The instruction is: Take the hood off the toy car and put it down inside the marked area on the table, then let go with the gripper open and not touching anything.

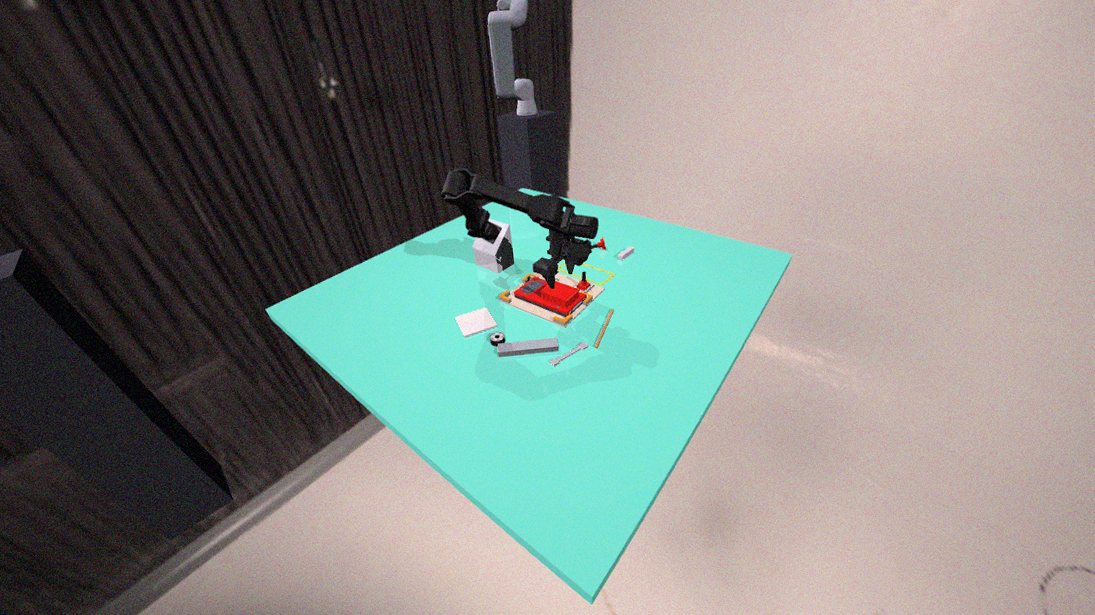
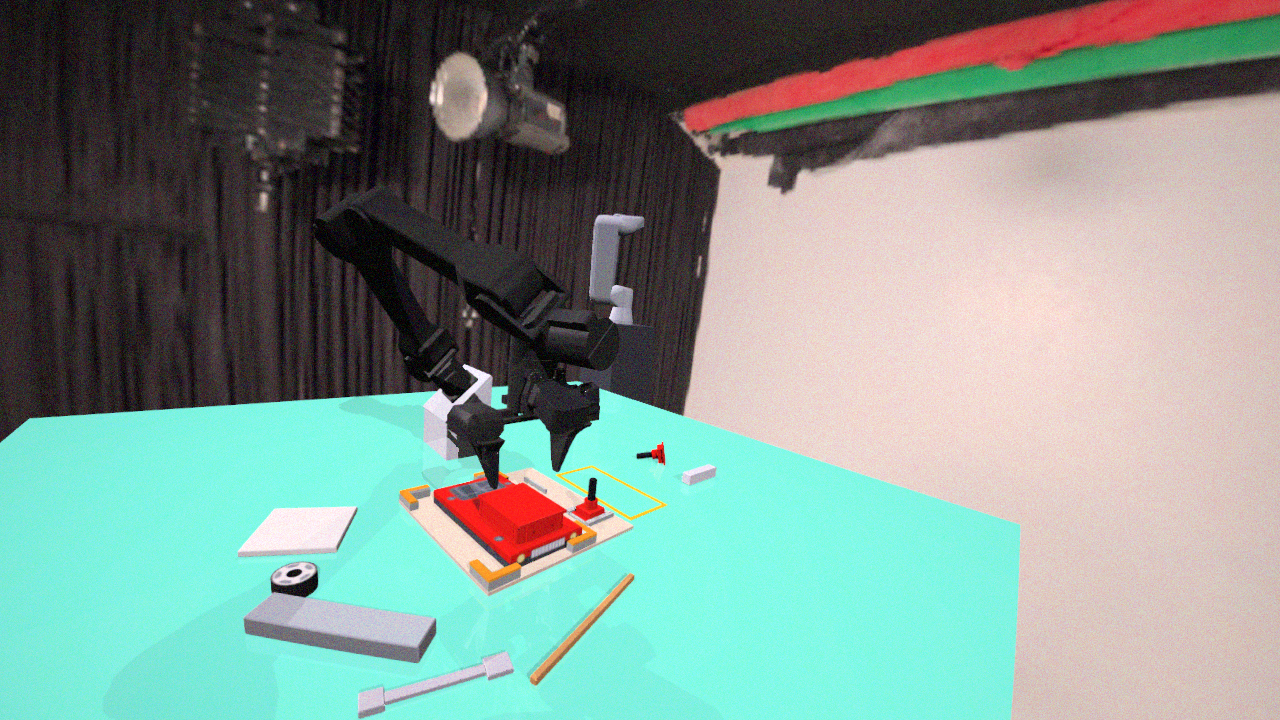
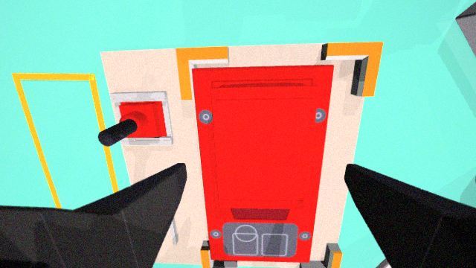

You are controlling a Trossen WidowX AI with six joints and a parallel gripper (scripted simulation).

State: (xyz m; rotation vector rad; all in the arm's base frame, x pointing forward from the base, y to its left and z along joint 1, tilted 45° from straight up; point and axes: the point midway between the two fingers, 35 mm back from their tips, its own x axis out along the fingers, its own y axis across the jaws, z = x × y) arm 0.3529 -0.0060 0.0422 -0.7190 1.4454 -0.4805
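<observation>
My gripper tip is 40 mm above the hood and 10 mm past it. Round my gripper tip: orange stick (170 mm ahead, 80 mm below, 10 mm to the right); grey bar (210 mm to the right, 70 mm below, 70 mm ahead); grey engine block (60 mm below, 10 mm behind).
</observation>
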